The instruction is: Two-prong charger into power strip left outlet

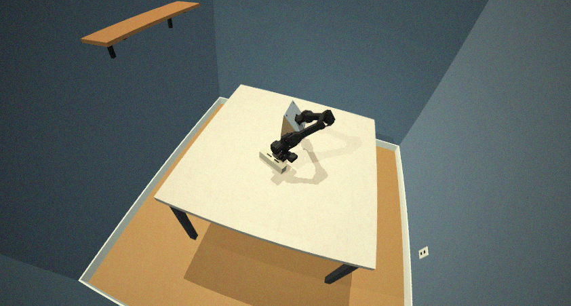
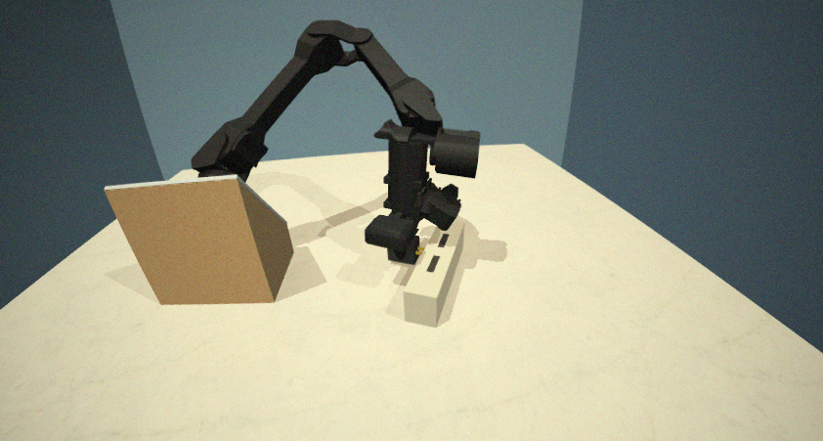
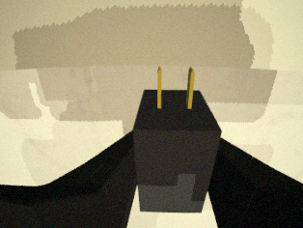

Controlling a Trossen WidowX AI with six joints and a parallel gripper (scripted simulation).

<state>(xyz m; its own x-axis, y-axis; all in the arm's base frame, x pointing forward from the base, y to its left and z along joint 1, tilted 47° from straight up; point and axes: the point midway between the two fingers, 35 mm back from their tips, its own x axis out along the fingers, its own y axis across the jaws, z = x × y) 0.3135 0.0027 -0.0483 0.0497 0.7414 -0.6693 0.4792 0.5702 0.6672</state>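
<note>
My gripper tip is 10 mm short of the black charger, 10 mm to the left of it and 10 mm below it.
</note>
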